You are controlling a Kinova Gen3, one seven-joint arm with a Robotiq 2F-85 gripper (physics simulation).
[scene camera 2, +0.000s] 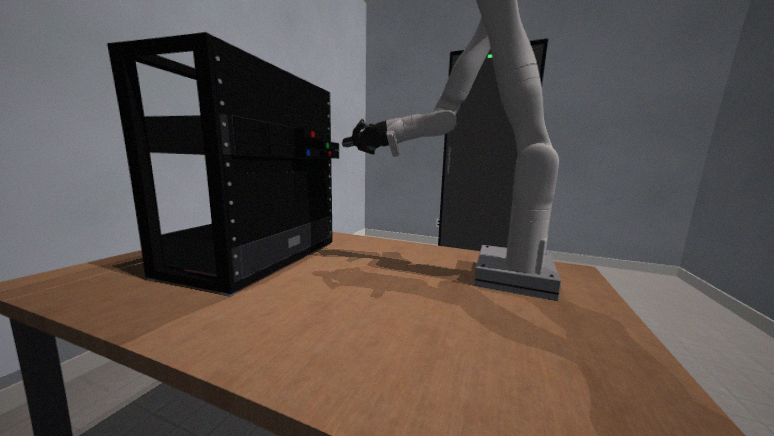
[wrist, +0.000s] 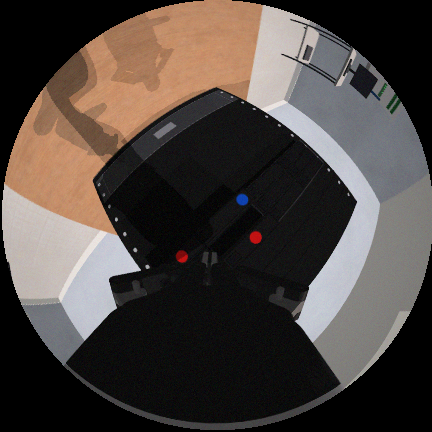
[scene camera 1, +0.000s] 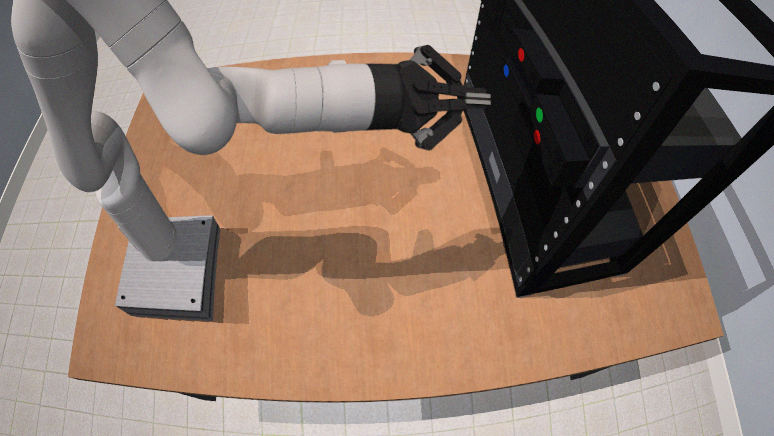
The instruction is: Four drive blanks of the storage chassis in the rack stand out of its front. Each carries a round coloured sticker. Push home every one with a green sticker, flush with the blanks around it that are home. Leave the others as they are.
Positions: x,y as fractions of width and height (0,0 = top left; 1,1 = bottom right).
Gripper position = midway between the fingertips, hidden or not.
Note:
I see my gripper (scene camera 1: 0.63,0.23) and a black rack (scene camera 1: 0.81,0.23).
The black rack also shows in scene camera 2 (scene camera 2: 0.35,0.48) and in the wrist view (wrist: 0.39,0.41). My gripper is seen too in the wrist view (wrist: 0.48,0.60).

